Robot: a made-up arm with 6 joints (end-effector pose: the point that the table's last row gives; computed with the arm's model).
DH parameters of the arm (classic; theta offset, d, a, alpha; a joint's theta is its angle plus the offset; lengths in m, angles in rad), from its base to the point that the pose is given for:
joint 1: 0 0.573 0.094 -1.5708
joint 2: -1.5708 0 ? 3.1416
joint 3: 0 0 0.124 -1.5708
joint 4: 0 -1.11 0 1.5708
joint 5: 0 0 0 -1.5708
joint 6: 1.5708 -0.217 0 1.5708
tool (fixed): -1.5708 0 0 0
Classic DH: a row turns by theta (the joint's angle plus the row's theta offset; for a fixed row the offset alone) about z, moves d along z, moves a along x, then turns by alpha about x.
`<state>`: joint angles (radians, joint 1 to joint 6).
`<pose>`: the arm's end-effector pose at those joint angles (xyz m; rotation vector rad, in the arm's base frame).
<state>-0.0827 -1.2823 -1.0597 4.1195 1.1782 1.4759</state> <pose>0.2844 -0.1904 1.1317 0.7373 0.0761 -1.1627</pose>
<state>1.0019 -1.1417 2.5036 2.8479 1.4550 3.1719</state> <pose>-1.0472 -1.5220 0.5120 0.7990 -2.1470 0.7118</pose>
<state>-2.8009 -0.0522 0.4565 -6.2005 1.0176 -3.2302</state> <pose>-0.9007 -0.3355 2.4338 0.3658 -1.5838 0.2447</pose>
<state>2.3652 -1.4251 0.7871 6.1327 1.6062 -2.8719</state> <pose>1.3235 -1.2543 1.3985 0.0496 0.6893 -0.5094</pose>
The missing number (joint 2, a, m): 0.997
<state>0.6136 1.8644 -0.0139 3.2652 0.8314 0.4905</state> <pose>0.5303 0.3493 -0.9022 0.2675 0.7982 -2.2015</pose>
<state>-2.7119 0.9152 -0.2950 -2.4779 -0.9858 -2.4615</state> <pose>-1.3787 -0.7544 0.1241 -0.2285 1.0819 -1.8327</pose>
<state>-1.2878 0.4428 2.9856 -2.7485 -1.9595 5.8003</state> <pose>-0.0664 0.5037 1.7975 -0.8118 0.9630 0.8971</pose>
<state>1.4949 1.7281 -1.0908 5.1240 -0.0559 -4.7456</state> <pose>-0.0218 -0.1405 -0.1169 2.0558 -2.2029 -0.7529</pose>
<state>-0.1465 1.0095 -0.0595 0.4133 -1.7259 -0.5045</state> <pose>1.3649 -0.2884 0.1251 -0.2206 2.6017 -0.8981</pose>
